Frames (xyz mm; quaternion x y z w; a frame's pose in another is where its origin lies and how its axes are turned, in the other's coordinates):
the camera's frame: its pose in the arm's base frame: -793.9 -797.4 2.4 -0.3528 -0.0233 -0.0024 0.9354
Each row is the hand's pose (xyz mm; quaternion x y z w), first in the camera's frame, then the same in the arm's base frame.
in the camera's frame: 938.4 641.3 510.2 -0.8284 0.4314 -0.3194 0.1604
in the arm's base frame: 135.5 32.3 4.3 0.8230 -0.2891 0.4706 0.1329
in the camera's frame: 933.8 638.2 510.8 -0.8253 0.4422 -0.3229 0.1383
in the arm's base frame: 130.8 30.3 6.6 0.8122 -0.2985 0.4776 0.1523
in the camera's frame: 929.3 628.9 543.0 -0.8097 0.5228 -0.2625 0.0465
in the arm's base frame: 124.8 44.5 36.7 0.7664 -0.3973 0.4490 0.2306
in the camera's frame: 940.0 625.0 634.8 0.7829 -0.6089 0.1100 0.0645
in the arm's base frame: 131.6 102.3 108.6 0.7056 -0.5342 0.3358 0.3226
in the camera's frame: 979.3 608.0 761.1 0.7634 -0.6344 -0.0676 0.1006
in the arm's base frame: 165.2 173.4 216.3 0.6787 -0.6215 0.1781 0.3485
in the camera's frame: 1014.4 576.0 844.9 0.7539 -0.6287 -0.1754 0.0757
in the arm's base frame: 196.0 205.1 301.9 0.6810 -0.6535 0.0751 0.3217
